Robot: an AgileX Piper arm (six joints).
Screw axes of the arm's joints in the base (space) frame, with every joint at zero. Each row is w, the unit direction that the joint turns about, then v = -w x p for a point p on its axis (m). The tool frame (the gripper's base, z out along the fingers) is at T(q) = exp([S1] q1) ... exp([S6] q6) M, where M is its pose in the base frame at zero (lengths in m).
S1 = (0, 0, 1, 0, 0, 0)
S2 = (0, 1, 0, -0.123, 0, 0)
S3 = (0, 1, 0, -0.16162, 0, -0.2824)
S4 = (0.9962, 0, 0.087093, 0, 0.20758, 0)
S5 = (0, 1, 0, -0.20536, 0, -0.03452)
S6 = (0.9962, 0, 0.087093, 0, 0.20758, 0)
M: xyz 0.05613 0 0.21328 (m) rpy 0 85.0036 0 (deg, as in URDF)
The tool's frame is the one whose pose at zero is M.
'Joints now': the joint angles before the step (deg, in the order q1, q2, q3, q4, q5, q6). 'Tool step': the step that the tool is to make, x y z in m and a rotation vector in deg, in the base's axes. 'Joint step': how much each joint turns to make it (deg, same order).
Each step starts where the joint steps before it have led.
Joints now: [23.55, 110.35, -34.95, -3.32, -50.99, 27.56]
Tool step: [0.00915, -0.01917, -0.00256, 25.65, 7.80, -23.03]
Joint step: [0.00, 1.15, -0.34, 16.89, -2.30, 22.40]
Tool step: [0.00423, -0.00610, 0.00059, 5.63, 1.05, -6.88]
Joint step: [0.00, 0.17, -0.81, 6.02, 0.24, 3.85]
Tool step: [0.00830, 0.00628, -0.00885, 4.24, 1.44, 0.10]
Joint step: [0.00, 2.69, -2.29, -1.88, 0.62, 5.37]
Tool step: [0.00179, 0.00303, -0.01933, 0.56, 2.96, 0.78]
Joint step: [0.00, 3.73, -0.91, -1.68, 0.23, 2.36]
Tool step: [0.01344, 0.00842, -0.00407, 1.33, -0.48, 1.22]
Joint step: [0.00, 2.40, -3.67, -1.82, 0.64, 1.54]
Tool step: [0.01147, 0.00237, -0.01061, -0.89, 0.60, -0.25]
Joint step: [-0.34, 3.04, -3.15, 0.35, 0.86, -0.98]
